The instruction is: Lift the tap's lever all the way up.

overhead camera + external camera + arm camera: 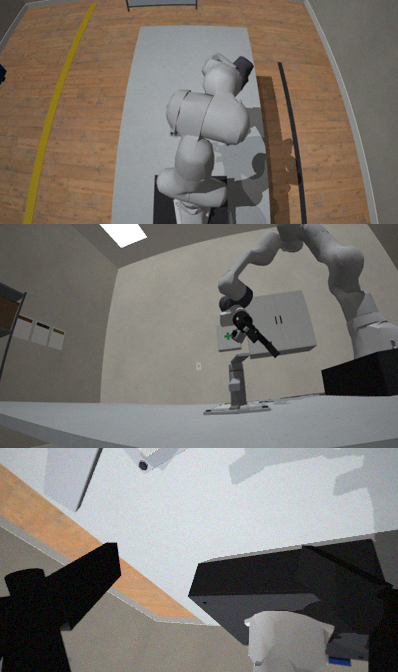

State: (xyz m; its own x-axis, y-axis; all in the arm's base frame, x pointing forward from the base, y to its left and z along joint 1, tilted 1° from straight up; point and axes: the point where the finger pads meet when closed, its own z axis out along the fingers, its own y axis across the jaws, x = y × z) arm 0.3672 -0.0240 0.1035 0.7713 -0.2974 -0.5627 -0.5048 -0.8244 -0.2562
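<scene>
Right now the lever is 9 cm ahead of my hand, 10 cm to the left of it and 5 cm below it. From my hand the other things lie so: flat grey base plate (11 cm ahead, 5 cm to the left, 19 cm below); grey tap (10 cm ahead, 8 cm to the left, 9 cm below).
</scene>
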